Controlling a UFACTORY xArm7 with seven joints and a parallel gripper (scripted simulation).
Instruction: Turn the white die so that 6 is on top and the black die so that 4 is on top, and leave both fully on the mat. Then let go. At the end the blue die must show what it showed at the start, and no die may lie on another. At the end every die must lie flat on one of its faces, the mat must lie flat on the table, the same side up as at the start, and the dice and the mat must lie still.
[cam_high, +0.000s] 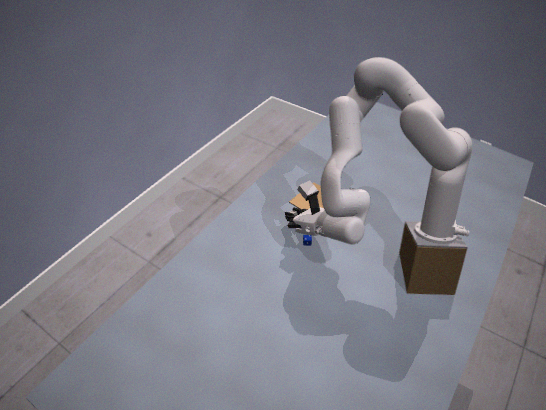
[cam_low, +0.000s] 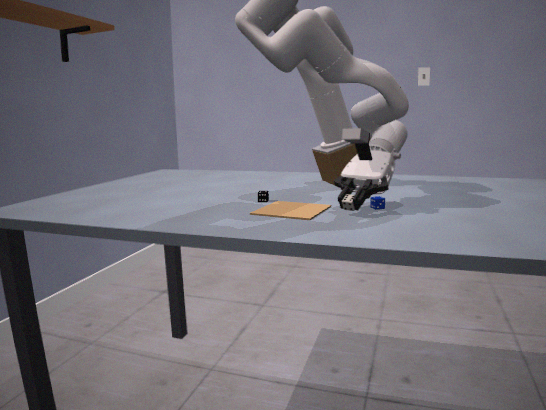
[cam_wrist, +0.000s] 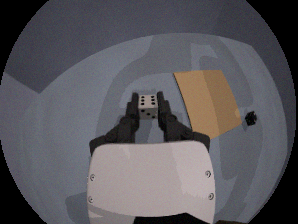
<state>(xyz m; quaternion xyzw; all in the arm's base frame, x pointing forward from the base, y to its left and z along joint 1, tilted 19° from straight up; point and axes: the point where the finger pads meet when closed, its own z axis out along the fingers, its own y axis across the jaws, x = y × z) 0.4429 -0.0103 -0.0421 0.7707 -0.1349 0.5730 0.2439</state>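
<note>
Now: hand 7 cm past the blue die, 6 cm to the right of it and 2 cm above it. The rest, counted from my hand: white die 1 cm below, 1 cm ahead; black die 21 cm to the right, 14 cm behind, 2 cm below; mat 13 cm to the right, 4 cm behind, 3 cm below.
</note>
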